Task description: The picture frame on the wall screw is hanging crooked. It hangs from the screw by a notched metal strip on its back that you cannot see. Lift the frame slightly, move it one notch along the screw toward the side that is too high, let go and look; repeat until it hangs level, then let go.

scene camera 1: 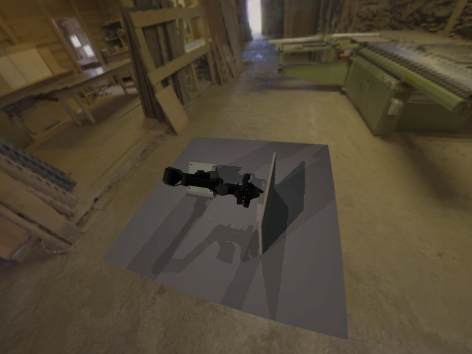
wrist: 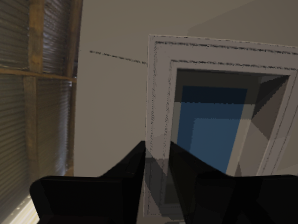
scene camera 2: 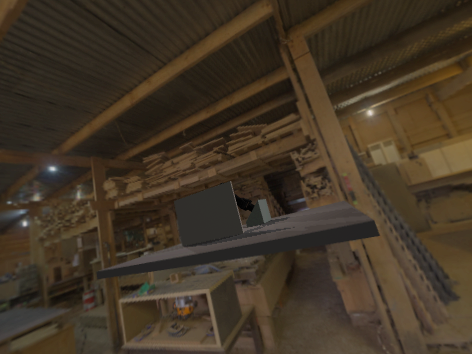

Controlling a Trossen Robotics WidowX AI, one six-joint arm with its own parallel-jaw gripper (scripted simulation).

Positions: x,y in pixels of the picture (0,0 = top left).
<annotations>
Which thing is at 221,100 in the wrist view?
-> A picture frame.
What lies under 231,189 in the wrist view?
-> The gripper.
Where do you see a wall panel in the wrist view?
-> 110,120
</annotations>
